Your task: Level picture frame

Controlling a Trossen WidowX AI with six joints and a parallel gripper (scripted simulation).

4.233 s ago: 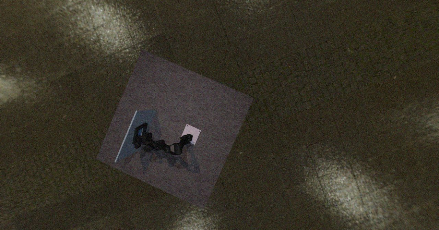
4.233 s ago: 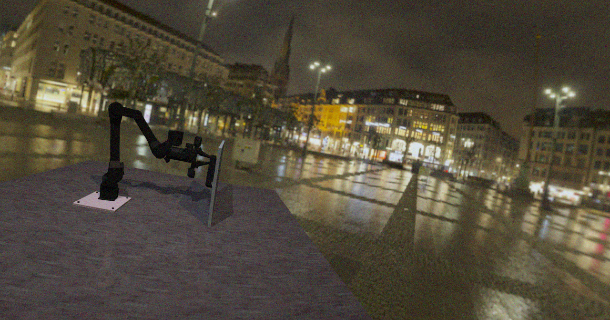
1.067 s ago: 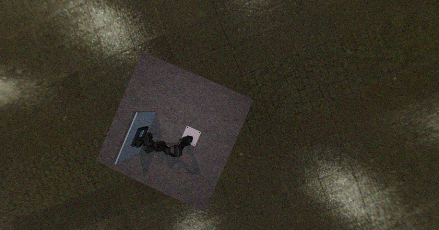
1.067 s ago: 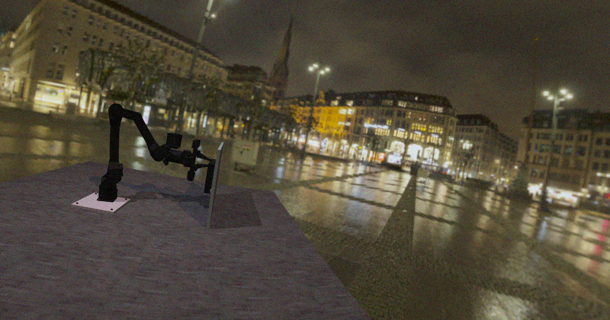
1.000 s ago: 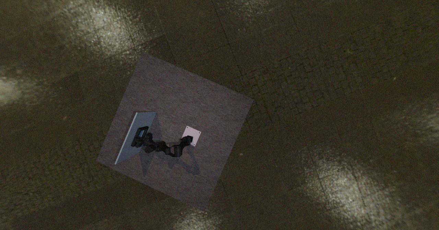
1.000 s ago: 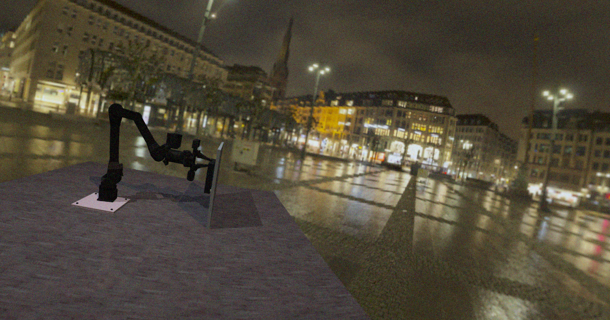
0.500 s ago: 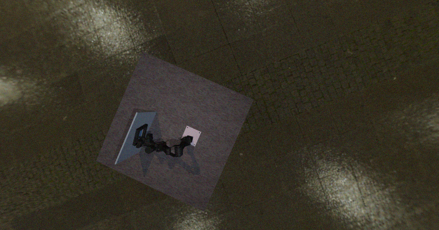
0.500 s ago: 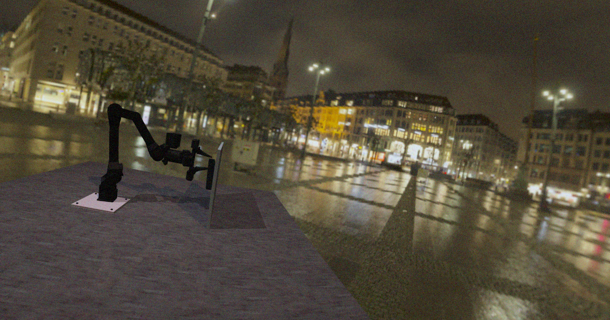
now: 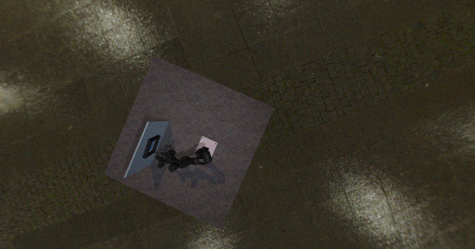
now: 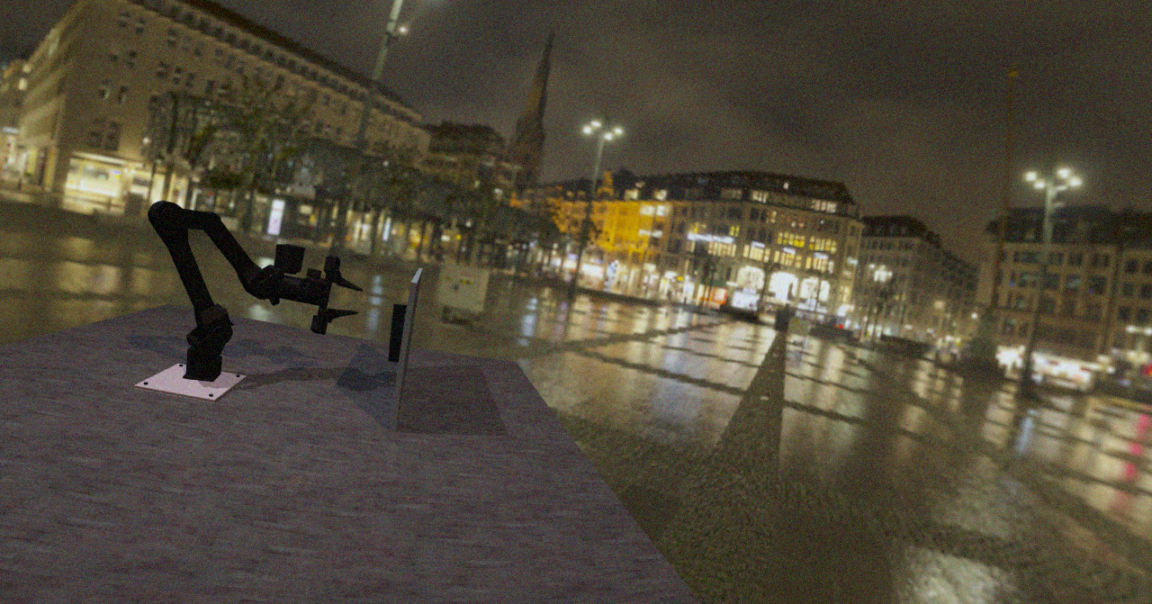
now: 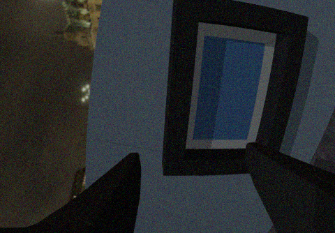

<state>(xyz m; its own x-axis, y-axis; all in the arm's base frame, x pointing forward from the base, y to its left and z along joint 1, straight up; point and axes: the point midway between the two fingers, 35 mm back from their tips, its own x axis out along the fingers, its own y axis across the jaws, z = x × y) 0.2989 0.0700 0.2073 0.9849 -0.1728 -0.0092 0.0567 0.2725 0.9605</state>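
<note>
The picture frame lies 11 cm ahead of my gripper tip, 5 cm below it and 3 cm to the right of it. The rest, counted from my gripper tip: wall panel: 12 cm ahead, 6 cm below, 3 cm to the right.
</note>
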